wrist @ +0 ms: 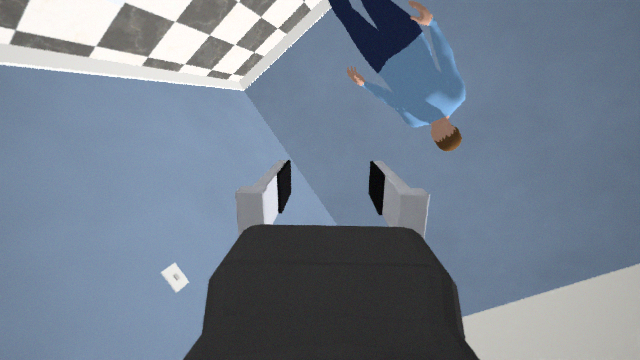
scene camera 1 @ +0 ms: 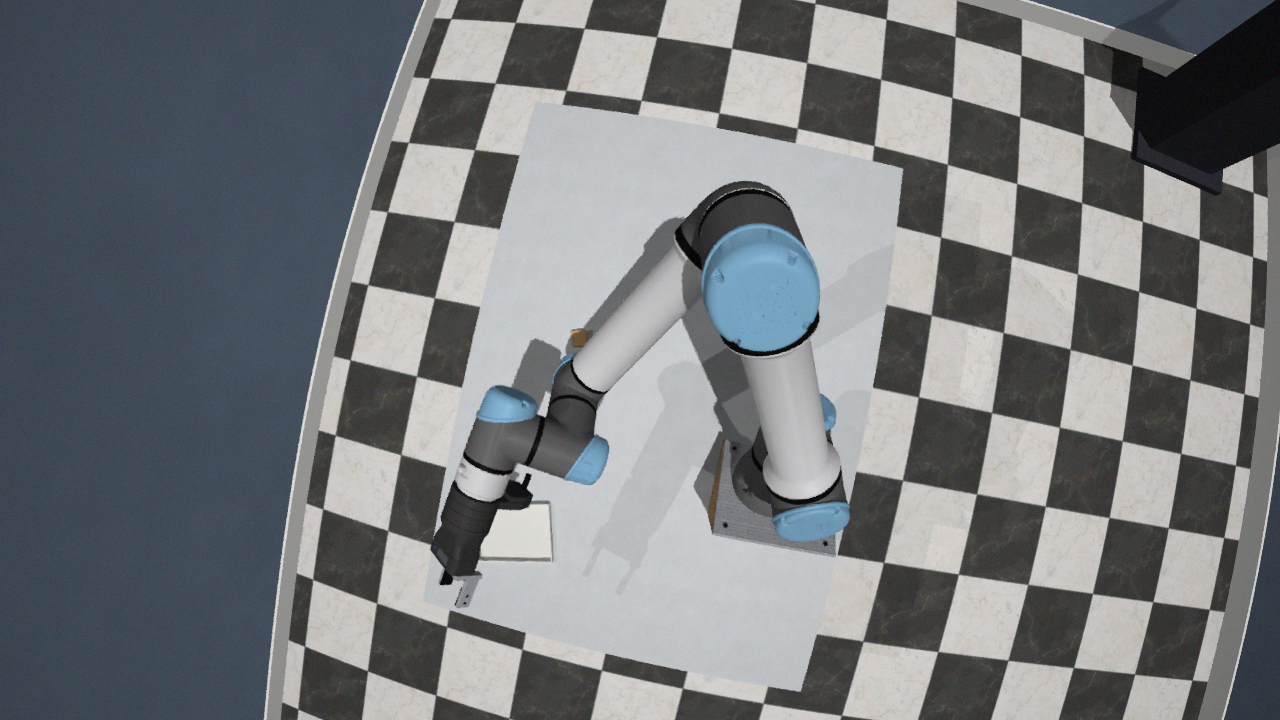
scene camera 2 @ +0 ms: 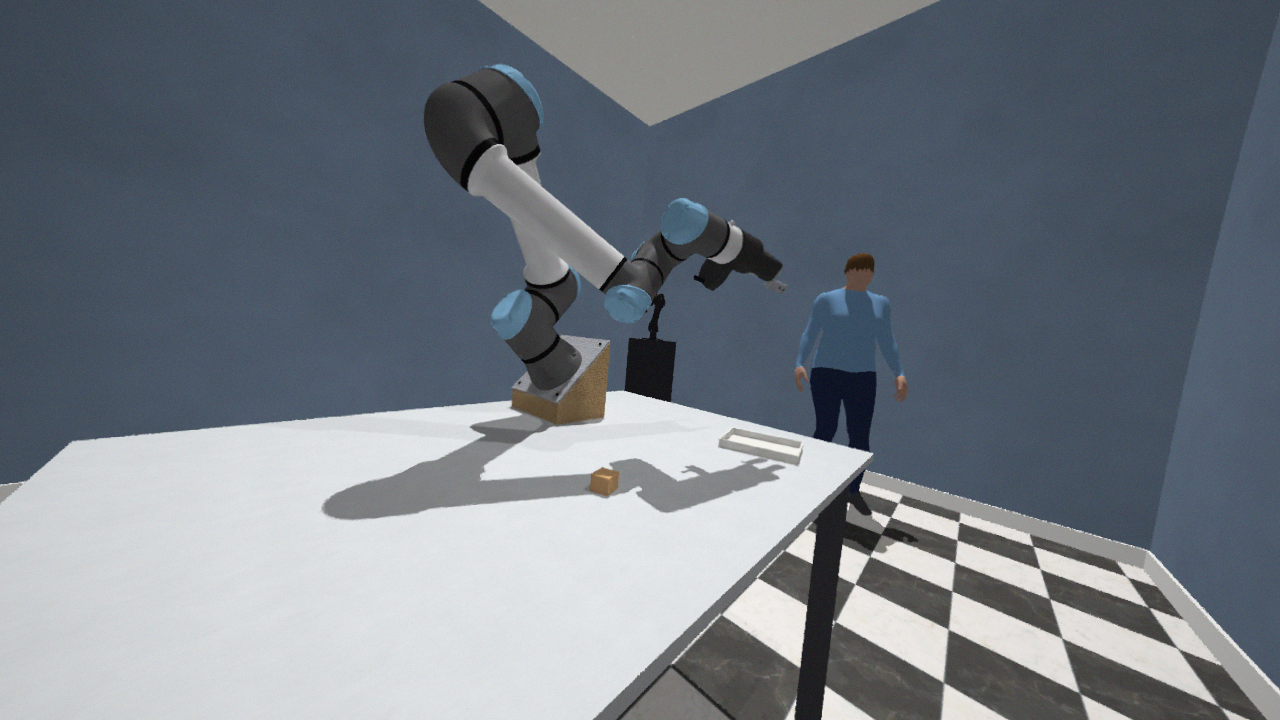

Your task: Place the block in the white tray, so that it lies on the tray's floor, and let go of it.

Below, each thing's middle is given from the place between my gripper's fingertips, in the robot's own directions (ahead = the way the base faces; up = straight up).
Labels:
Now: hand 2 cm short of the white tray (scene camera 1: 525,536), 2 cm to the left of it and 38 cm above it.

